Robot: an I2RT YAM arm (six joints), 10 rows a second.
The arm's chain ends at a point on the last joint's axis. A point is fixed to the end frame.
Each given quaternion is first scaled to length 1.
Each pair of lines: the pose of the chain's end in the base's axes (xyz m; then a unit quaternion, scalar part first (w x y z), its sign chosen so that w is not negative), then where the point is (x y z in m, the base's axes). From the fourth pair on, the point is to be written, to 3 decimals.
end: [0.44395, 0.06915, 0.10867, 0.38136, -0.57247, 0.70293, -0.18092]
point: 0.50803 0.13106 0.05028
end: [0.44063, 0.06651, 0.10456, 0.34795, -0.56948, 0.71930, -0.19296]
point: 0.50459 0.12271 0.04053
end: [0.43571, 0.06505, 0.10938, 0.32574, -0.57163, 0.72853, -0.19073]
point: 0.49771 0.11902 0.04162
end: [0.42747, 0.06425, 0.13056, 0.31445, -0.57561, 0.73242, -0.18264]
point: 0.487 0.118 0.061
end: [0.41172, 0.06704, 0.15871, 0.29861, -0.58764, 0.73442, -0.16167]
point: 0.467 0.123 0.086
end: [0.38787, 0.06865, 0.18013, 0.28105, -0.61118, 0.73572, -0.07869]
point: 0.428 0.134 0.107
